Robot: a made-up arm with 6 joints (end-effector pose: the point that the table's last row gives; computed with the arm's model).
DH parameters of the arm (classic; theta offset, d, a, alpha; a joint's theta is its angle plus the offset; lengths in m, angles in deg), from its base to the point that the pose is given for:
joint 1: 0 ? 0 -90
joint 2: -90 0 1.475 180
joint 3: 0 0 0 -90
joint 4: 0 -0.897 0 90
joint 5: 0 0.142 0 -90
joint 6: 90 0 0 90
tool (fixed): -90 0 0 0
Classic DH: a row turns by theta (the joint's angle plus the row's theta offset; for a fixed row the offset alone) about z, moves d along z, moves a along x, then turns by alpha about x.
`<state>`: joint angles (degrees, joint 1 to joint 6).
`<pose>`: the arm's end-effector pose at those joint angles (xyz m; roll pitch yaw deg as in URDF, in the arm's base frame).
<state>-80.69 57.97 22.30 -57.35 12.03 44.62</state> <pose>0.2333 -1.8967 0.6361 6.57 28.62 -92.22</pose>
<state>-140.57 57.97 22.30 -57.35 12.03 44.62</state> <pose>-1.5235 -1.1536 0.6361 6.57 28.62 -152.10</pose>
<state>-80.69 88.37 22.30 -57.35 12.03 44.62</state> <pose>0.2041 -1.7186 -0.3524 -4.45 58.03 -100.05</pose>
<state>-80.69 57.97 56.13 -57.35 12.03 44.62</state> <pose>0.2711 -2.1273 1.1080 12.98 -4.65 -90.83</pose>
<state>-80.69 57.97 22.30 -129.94 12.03 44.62</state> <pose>0.3999 -1.8757 0.6448 77.34 42.77 -93.26</pose>
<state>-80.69 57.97 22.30 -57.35 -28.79 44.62</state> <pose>0.2333 -1.8967 0.6361 36.79 46.23 -44.80</pose>
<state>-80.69 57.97 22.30 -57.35 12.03 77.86</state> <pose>0.2333 -1.8967 0.6361 -26.67 28.62 -92.22</pose>
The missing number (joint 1, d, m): 0.474
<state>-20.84 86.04 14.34 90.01 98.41 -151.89</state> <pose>1.7644 -0.6716 -0.2312 133.40 -7.98 71.83</pose>
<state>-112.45 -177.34 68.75 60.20 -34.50 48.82</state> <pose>0.0567 0.3221 -1.8694 103.96 39.74 107.28</pose>
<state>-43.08 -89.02 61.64 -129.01 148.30 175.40</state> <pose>-1.5478 1.5697 1.0349 47.68 7.39 -67.39</pose>
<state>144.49 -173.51 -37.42 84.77 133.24 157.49</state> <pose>0.7491 -0.5186 -0.4713 -34.81 31.53 -157.18</pose>
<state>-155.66 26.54 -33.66 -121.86 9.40 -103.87</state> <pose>-0.8804 -0.4805 0.9552 -150.63 64.02 -174.12</pose>
